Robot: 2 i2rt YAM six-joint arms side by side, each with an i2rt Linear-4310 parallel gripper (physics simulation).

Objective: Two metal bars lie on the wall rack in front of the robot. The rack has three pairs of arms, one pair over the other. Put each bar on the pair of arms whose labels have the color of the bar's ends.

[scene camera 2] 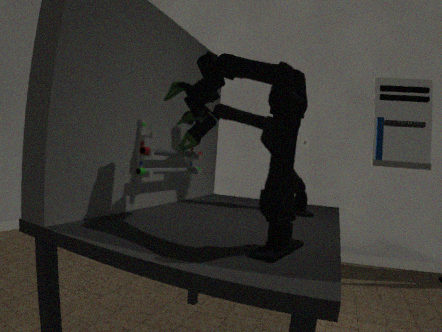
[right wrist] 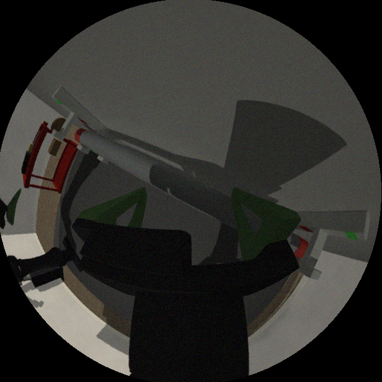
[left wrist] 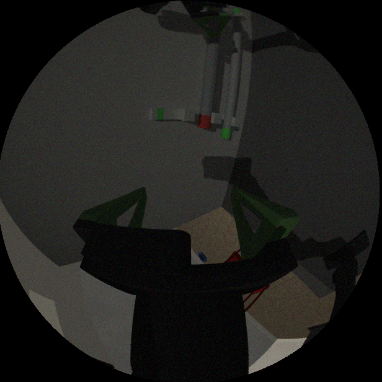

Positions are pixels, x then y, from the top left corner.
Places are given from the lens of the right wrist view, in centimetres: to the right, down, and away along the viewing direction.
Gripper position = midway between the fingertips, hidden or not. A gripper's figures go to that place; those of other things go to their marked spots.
right gripper (right wrist: 188, 192): 0, 0, 13
wall panel (right wrist: 230, 105): 2, -5, 5
